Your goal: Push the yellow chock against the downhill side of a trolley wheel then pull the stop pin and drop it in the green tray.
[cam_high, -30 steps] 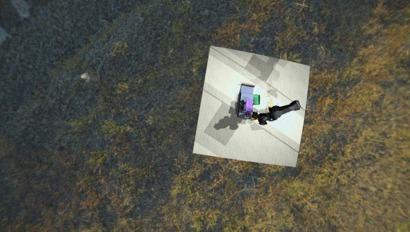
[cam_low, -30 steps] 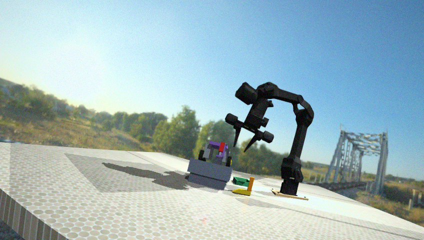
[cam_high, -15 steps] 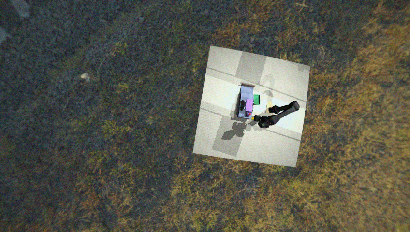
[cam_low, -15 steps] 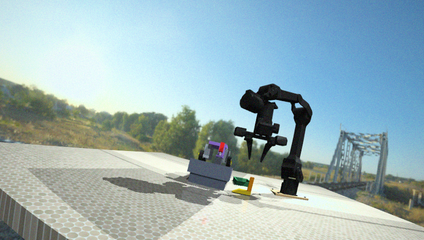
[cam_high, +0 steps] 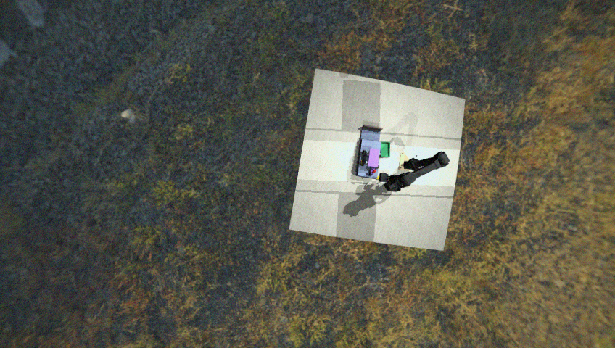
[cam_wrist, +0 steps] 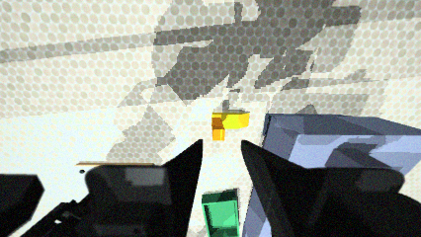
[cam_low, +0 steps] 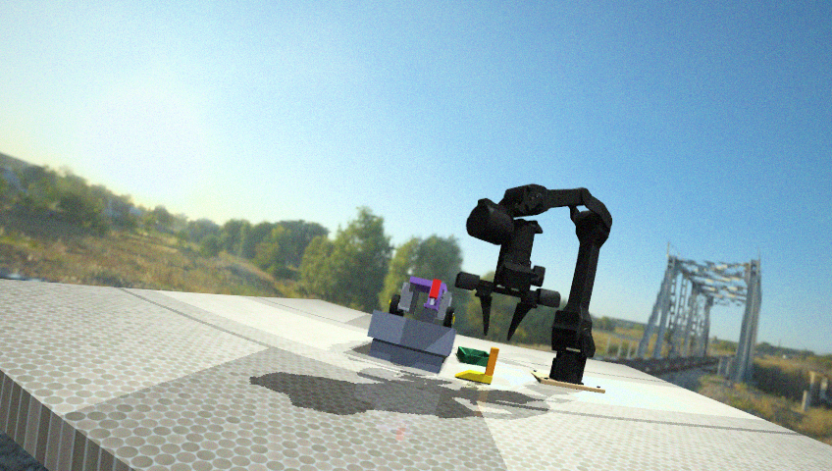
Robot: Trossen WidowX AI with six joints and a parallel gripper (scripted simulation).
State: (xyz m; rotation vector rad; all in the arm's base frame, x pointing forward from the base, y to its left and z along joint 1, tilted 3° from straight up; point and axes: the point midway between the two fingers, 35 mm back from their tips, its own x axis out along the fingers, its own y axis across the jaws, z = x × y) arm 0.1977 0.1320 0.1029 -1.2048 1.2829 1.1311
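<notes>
My gripper tip is now 20 mm short of the yellow chock and 60 mm above it. Round my gripper tip: grey-blue ramp (140 mm ahead, 130 mm to the right, 40 mm below); purple trolley (140 mm ahead, 130 mm to the right, 30 mm above); red-headed stop pin (130 mm ahead, 40 mm to the right, 40 mm above).
</notes>
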